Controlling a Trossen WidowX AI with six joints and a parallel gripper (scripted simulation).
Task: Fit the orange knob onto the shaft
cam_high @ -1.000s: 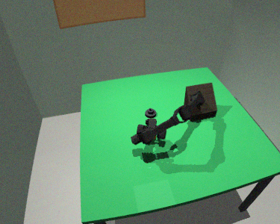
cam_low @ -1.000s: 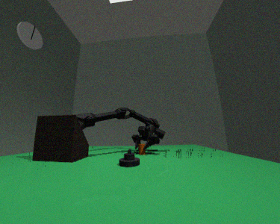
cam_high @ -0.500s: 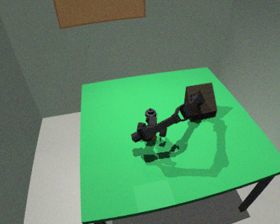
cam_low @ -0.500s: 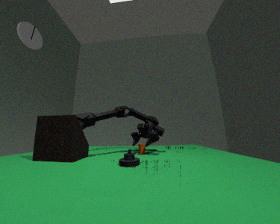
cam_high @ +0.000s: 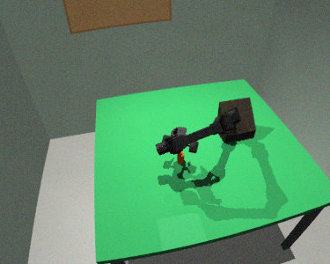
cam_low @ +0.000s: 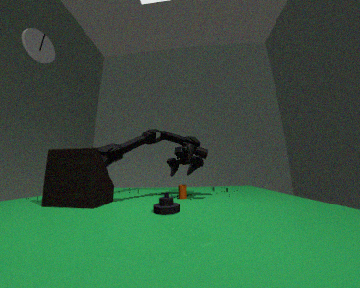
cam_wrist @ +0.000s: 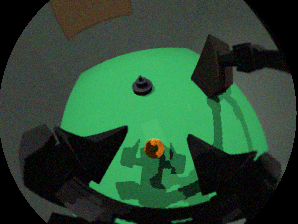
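The orange knob lies 1 cm ahead of my gripper tip, 2 cm to the left of it and 8 cm below it. The rest, counted from my gripper tip: dark round pedestal: 3 cm behind, 21 cm to the right, 8 cm below.
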